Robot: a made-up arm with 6 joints.
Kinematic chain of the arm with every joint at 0, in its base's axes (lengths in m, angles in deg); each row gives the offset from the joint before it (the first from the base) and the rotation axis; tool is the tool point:
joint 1: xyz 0 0 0.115 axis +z
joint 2: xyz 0 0.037 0 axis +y
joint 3: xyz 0 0 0.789 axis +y
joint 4: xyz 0 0 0.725 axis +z
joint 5: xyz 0 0 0 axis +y
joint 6: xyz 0 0 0.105 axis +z
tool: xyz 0 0 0
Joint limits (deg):
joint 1: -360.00..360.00
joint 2: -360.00..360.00
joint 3: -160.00..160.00
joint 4: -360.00..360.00
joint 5: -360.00..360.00
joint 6: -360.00..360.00
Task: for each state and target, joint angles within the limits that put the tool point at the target. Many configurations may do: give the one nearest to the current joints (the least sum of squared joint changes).
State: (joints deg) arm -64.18 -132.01 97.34 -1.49 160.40 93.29
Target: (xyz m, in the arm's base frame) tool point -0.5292 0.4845 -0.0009
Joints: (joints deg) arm -39.67 -147.97 116.18 -2.81 158.84 93.29
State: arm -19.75 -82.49 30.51 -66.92 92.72 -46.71
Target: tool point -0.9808 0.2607 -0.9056
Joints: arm -18.04 -148.41 25.19 -68.16 107.80 -46.71
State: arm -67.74 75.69 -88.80 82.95 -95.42 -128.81
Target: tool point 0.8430 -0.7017 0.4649
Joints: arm -36.31 109.67 -79.05 84.11 -98.87 -128.81
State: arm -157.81 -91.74 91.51 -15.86 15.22 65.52
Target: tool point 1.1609 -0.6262 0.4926
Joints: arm -206.95 -106.92 62.81 -15.34 10.12 65.52
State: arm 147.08 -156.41 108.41 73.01 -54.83 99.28
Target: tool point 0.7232 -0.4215 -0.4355
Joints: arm 146.59 -173.61 102.89 72.43 -56.33 99.28
